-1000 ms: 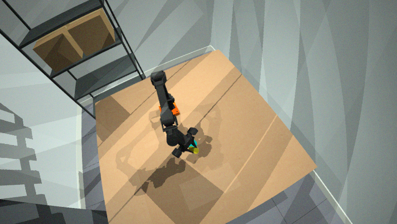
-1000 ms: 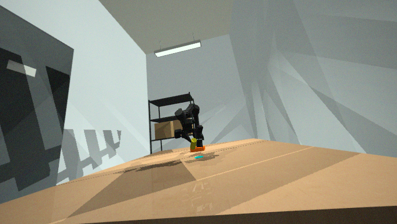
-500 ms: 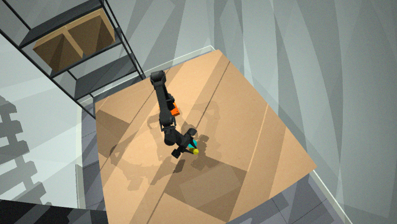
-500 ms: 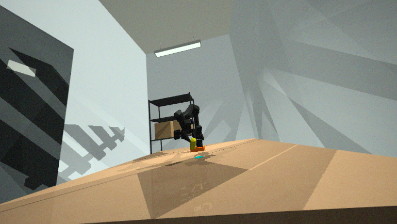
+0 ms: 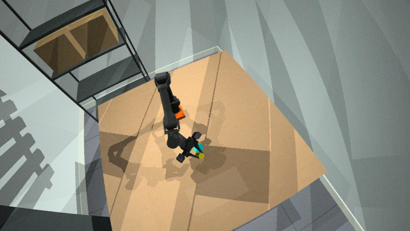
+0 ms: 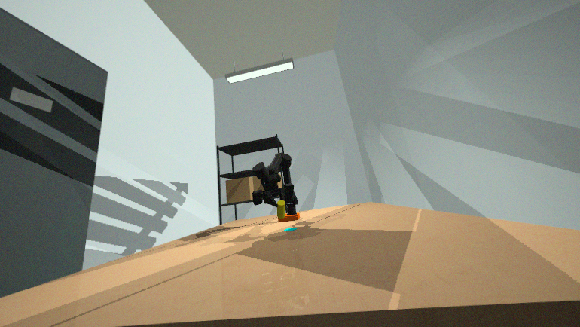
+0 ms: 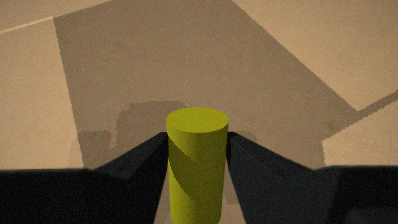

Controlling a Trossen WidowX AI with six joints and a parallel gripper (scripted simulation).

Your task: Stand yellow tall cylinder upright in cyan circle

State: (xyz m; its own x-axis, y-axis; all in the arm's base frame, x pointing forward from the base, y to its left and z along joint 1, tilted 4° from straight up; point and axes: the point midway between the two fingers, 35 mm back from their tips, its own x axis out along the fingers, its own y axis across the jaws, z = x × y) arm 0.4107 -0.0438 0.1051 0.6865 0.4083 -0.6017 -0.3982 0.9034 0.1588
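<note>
The cyan circle lies 100 mm behind my gripper tip, 20 mm to the left of it and 110 mm below it. Round my gripper tip: yellow tall cylinder: 10 mm behind, 20 mm below.
</note>
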